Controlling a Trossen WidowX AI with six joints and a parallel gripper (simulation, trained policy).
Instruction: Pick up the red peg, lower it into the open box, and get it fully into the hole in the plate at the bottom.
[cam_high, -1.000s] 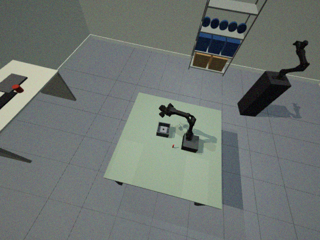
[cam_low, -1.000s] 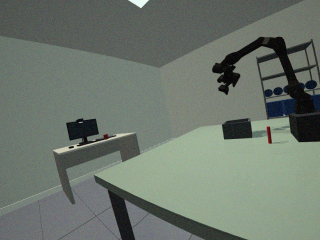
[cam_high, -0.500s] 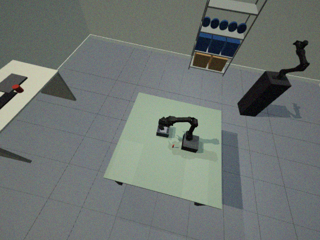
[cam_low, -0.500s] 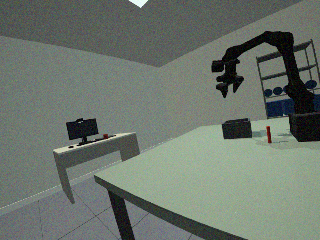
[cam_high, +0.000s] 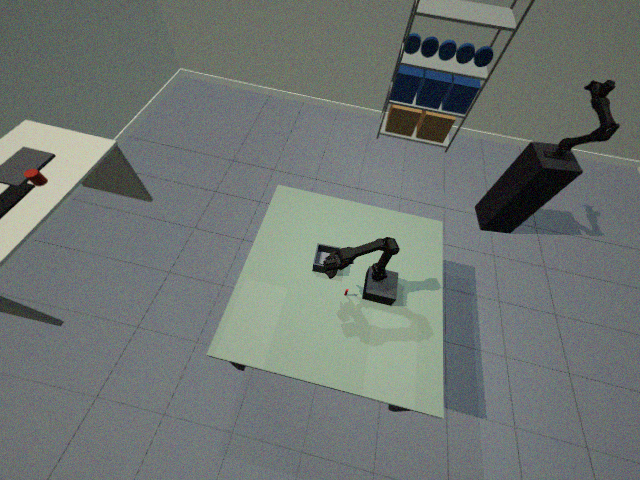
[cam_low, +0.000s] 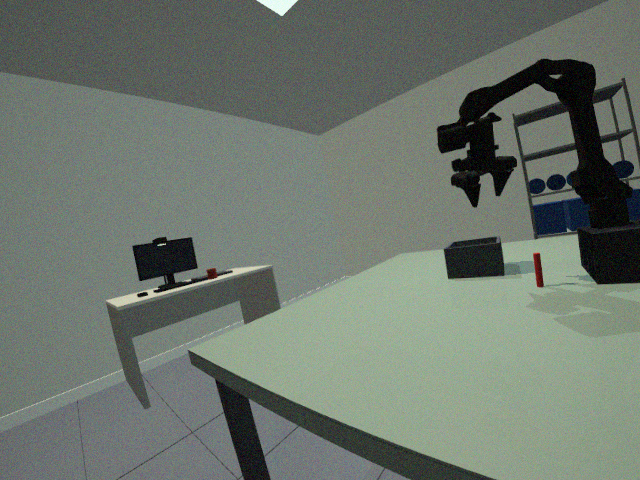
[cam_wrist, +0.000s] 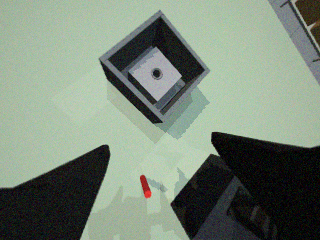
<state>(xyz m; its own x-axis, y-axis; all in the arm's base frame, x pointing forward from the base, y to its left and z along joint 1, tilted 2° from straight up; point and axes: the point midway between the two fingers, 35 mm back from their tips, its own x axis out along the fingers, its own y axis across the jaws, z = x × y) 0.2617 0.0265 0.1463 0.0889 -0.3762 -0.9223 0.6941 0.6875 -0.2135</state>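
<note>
Right now my gripper tip is 80 mm past the red peg, 80 mm to the right of it and 180 mm above it. Also, from my gripper tip: grey box: 60 mm ahead, 130 mm to the right, 190 mm below; then plate: 60 mm ahead, 130 mm to the right, 170 mm below.
</note>
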